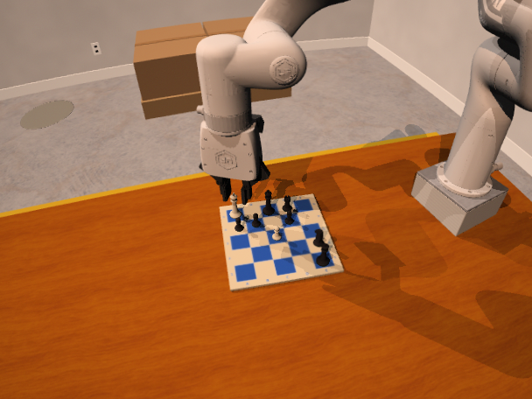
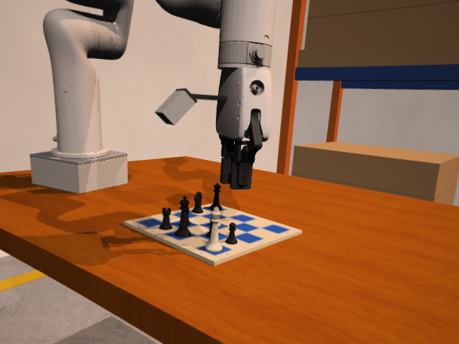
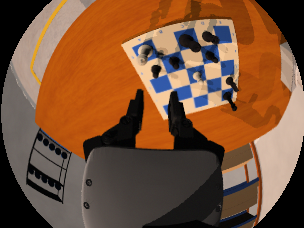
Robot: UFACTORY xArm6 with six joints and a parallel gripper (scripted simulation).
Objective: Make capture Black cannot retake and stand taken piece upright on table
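Right now the tall white piece is 80 mm below my hand and 40 mm to the right of it. Round my hand: white pawn 100 mm below, 70 mm behind, 50 mm to the left; then blue-and-cream chessboard 110 mm below, 70 mm behind, 40 mm to the left; then black tall piece 80 mm below, 70 mm behind, 30 mm to the right.
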